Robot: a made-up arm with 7 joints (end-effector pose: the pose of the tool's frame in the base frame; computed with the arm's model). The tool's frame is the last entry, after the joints. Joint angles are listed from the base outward.
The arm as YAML. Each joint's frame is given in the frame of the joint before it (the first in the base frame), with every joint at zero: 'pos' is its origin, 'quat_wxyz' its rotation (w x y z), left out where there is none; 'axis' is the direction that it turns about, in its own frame. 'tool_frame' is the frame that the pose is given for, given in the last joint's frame.
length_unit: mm
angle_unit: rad
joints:
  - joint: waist
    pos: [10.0, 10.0, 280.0]
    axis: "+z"
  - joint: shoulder
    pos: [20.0, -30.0, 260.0]
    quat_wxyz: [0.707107, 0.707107, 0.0, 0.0]
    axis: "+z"
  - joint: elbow
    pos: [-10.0, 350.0, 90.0]
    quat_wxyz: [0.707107, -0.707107, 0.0, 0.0]
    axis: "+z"
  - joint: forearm
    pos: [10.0, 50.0, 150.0]
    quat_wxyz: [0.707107, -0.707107, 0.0, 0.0]
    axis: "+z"
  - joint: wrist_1
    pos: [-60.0, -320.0, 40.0]
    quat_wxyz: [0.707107, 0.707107, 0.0, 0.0]
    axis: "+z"
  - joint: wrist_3
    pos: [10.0, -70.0, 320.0]
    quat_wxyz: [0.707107, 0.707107, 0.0, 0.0]
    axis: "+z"
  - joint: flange
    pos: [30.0, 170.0, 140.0]
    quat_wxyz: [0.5, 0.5, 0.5, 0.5]
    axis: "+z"
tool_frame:
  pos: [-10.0, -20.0, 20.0]
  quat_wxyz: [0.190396, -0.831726, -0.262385, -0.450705]
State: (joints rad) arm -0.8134 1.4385 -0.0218 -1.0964 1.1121 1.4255 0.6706
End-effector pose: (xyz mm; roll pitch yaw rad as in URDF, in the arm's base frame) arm -793.5 511.2 38.7 -0.5194 0.5070 2.6364
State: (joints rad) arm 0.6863 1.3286 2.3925 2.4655 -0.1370 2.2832 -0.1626
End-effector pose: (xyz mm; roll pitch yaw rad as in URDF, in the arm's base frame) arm -382.5 90.9 241.4 -0.5568 0.5777 2.8767
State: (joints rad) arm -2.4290 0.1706 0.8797 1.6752 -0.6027 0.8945 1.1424
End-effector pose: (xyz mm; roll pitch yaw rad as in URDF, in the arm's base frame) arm 22.8 -652.8 1288.7 0.8555 0.0701 -2.4421
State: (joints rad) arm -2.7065 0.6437 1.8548 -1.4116 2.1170 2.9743 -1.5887
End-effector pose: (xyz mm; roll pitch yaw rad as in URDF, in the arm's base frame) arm 158.6 742.7 1116.0 -2.9287 -0.6277 -2.1990
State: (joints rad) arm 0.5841 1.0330 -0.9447 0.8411 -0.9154 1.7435 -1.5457
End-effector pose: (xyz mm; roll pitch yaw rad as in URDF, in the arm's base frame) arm -555.8 -738.1 1333.2 -1.1198 -1.3825 -0.6547
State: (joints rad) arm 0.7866 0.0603 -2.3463 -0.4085 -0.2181 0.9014 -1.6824
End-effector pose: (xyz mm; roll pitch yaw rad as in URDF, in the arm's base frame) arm -61.9 348.1 1688.7 -2.3146 -1.1803 -0.3678
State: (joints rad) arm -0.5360 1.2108 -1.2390 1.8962 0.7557 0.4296 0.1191
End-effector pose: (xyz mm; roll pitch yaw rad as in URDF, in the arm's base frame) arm -501.2 -679.2 776.7 2.4094 -0.0067 -0.9529
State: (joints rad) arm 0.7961 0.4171 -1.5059 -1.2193 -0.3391 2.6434 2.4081
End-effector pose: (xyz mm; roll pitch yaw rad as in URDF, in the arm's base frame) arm -473.1 111.5 890.0 -0.7515 0.1658 2.2926
